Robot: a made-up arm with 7 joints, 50 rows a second.
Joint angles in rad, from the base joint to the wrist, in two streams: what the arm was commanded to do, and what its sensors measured. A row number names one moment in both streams.
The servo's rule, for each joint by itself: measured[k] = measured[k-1] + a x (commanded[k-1-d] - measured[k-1]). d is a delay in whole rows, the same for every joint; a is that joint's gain. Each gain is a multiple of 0.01, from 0.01 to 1. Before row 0 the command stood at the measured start. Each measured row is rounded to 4 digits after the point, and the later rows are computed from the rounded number. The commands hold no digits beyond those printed.
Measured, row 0:
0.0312 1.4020 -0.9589 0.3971 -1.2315 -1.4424 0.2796
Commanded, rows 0 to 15:
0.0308 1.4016 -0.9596 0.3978 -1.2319 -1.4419 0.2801
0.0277 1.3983 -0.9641 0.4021 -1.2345 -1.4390 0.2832
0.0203 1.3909 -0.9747 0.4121 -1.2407 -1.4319 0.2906
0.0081 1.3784 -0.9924 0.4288 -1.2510 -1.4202 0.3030
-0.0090 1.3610 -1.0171 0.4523 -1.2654 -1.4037 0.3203
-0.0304 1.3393 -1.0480 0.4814 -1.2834 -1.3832 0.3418
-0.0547 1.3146 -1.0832 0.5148 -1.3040 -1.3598 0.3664
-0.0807 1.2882 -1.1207 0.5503 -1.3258 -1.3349 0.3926
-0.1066 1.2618 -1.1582 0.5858 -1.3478 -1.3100 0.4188
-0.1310 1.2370 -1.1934 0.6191 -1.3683 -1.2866 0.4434
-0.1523 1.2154 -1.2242 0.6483 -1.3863 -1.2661 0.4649
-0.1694 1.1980 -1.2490 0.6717 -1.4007 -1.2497 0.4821
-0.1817 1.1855 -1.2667 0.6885 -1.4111 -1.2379 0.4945
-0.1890 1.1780 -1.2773 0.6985 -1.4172 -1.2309 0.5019
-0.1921 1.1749 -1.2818 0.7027 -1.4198 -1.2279 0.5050
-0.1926 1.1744 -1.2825 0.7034 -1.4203 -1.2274 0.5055
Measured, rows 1 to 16:
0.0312 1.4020 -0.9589 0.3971 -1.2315 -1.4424 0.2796
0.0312 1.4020 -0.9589 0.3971 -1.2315 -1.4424 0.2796
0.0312 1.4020 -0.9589 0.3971 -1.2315 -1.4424 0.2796
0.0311 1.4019 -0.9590 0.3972 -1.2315 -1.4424 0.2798
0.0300 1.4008 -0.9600 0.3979 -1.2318 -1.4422 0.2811
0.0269 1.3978 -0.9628 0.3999 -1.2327 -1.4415 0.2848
0.0209 1.3920 -0.9684 0.4039 -1.2345 -1.4400 0.2919
0.0113 1.3827 -0.9777 0.4107 -1.2376 -1.4375 0.3030
-0.0020 1.3697 -0.9911 0.4206 -1.2422 -1.4337 0.3181
-0.0189 1.3532 -1.0086 0.4338 -1.2484 -1.4285 0.3369
-0.0387 1.3337 -1.0299 0.4501 -1.2561 -1.4219 0.3586
-0.0604 1.3121 -1.0543 0.4691 -1.2653 -1.4141 0.3821
-0.0830 1.2896 -1.0807 0.4901 -1.2756 -1.4052 0.4060
-0.1052 1.2673 -1.1080 0.5122 -1.2867 -1.3955 0.4290
-0.1257 1.2465 -1.1348 0.5345 -1.2981 -1.3853 0.4497
-0.1436 1.2282 -1.1599 0.5561 -1.3094 -1.3750 0.4672
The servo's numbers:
d 3
a 0.32 0.30 0.19 0.14 0.10 0.07 0.39

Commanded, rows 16 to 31:
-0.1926 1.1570 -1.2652 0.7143 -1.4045 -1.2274 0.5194
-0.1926 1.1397 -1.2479 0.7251 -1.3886 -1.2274 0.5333
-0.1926 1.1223 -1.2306 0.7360 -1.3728 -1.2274 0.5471
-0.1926 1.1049 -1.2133 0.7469 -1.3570 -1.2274 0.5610
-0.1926 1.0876 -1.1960 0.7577 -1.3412 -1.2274 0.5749
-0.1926 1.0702 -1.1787 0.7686 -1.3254 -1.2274 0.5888
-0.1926 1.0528 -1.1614 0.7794 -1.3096 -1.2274 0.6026
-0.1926 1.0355 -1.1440 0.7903 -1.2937 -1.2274 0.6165
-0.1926 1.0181 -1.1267 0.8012 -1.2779 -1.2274 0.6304
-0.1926 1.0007 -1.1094 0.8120 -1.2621 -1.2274 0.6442
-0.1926 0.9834 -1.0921 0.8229 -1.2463 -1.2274 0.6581
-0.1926 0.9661 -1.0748 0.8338 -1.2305 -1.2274 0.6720
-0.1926 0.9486 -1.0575 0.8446 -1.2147 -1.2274 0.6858
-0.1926 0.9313 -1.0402 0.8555 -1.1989 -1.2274 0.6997
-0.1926 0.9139 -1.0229 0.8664 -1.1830 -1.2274 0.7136
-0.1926 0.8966 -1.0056 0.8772 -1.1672 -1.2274 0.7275
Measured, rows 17 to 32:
-0.1581 1.2131 -1.1822 0.5760 -1.3202 -1.3649 0.4807
-0.1690 1.2016 -1.2011 0.5937 -1.3302 -1.3553 0.4902
-0.1766 1.1934 -1.2166 0.6091 -1.3392 -1.3463 0.4962
-0.1817 1.1825 -1.2258 0.6238 -1.3457 -1.3380 0.5052
-0.1852 1.1697 -1.2300 0.6380 -1.3500 -1.3303 0.5162
-0.1876 1.1555 -1.2301 0.6517 -1.3523 -1.3231 0.5283
-0.1892 1.1403 -1.2269 0.6650 -1.3528 -1.3164 0.5411
-0.1903 1.1245 -1.2210 0.6780 -1.3516 -1.3102 0.5543
-0.1910 1.1082 -1.2130 0.6907 -1.3490 -1.3044 0.5678
-0.1915 1.0916 -1.2032 0.7031 -1.3451 -1.2990 0.5814
-0.1919 1.0748 -1.1920 0.7153 -1.3400 -1.2940 0.5951
-0.1921 1.0578 -1.1796 0.7273 -1.3338 -1.2893 0.6089
-0.1923 1.0407 -1.1663 0.7392 -1.3266 -1.2850 0.6227
-0.1924 1.0235 -1.1522 0.7509 -1.3186 -1.2810 0.6365
-0.1925 1.0063 -1.1375 0.7625 -1.3098 -1.2772 0.6503
-0.1925 0.9890 -1.1223 0.7740 -1.3003 -1.2737 0.6641

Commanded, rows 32 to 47:
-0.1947 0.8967 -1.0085 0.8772 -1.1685 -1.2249 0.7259
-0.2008 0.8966 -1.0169 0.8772 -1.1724 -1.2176 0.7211
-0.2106 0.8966 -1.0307 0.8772 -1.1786 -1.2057 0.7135
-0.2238 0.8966 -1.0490 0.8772 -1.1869 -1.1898 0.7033
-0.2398 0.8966 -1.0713 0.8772 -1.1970 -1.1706 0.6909
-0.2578 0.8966 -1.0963 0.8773 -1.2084 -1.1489 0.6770
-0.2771 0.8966 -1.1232 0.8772 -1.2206 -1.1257 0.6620
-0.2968 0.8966 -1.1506 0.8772 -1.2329 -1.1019 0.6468
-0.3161 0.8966 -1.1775 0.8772 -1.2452 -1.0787 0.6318
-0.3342 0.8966 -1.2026 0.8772 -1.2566 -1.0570 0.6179
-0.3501 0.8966 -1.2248 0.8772 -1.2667 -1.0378 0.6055
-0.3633 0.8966 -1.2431 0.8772 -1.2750 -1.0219 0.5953
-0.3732 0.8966 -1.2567 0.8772 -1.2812 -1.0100 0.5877
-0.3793 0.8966 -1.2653 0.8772 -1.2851 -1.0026 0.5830
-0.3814 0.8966 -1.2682 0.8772 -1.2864 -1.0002 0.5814
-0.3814 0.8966 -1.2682 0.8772 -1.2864 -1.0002 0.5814
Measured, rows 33 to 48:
-0.1925 0.9717 -1.1067 0.7854 -1.2902 -1.2705 0.6780
-0.1925 0.9544 -1.0908 0.7967 -1.2795 -1.2675 0.6919
-0.1925 0.9371 -1.0746 0.8080 -1.2683 -1.2647 0.7058
-0.1932 0.9250 -1.0620 0.8177 -1.2583 -1.2619 0.7136
-0.1956 0.9165 -1.0534 0.8260 -1.2497 -1.2588 0.7165
-0.2004 0.9105 -1.0491 0.8332 -1.2426 -1.2551 0.7153
-0.2079 0.9063 -1.0491 0.8394 -1.2370 -1.2505 0.7106
-0.2181 0.9034 -1.0533 0.8447 -1.2330 -1.2449 0.7029
-0.2308 0.9014 -1.0615 0.8493 -1.2305 -1.2382 0.6928
-0.2456 0.9000 -1.0732 0.8532 -1.2295 -1.2303 0.6808
-0.2620 0.8990 -1.0879 0.8566 -1.2298 -1.2213 0.6675
-0.2793 0.8983 -1.1049 0.8595 -1.2313 -1.2113 0.6536
-0.2969 0.8978 -1.1235 0.8620 -1.2338 -1.2005 0.6397
-0.3139 0.8974 -1.1427 0.8641 -1.2371 -1.1891 0.6264
-0.3297 0.8972 -1.1618 0.8659 -1.2409 -1.1774 0.6143
-0.3436 0.8970 -1.1798 0.8675 -1.2449 -1.1657 0.6039

